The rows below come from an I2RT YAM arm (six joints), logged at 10 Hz.
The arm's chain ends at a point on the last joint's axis. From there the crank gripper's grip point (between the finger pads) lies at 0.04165 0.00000 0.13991 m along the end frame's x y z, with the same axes.
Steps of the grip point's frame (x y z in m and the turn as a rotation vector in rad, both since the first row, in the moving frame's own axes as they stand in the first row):
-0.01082 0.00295 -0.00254 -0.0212 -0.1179 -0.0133
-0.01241 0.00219 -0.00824 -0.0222 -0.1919 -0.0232
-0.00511 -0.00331 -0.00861 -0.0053 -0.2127 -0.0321
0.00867 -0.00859 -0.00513 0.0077 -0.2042 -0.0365
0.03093 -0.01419 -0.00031 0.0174 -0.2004 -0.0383
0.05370 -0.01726 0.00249 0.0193 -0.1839 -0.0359
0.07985 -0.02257 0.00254 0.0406 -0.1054 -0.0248
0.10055 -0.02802 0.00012 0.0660 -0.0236 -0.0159
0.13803 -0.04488 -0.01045 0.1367 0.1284 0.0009
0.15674 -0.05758 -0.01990 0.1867 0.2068 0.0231
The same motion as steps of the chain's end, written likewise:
0.00591 0.00038 -0.00644 -0.0212 -0.1179 -0.0133
0.01501 -0.00034 -0.01359 -0.0222 -0.1919 -0.0232
0.02537 -0.00322 -0.01425 -0.0053 -0.2127 -0.0321
0.03795 -0.00650 -0.01066 0.0077 -0.2042 -0.0365
0.05968 -0.01065 -0.00576 0.0174 -0.2004 -0.0383
0.08005 -0.01348 -0.00273 0.0193 -0.1839 -0.0359
0.09488 -0.01597 -0.00093 0.0406 -0.1054 -0.0248
0.10394 -0.01813 -0.00050 0.0660 -0.0236 -0.0159
0.12050 -0.02628 -0.00268 0.1367 0.1284 0.0009
0.12878 -0.03388 -0.00609 0.1867 0.2068 0.0231

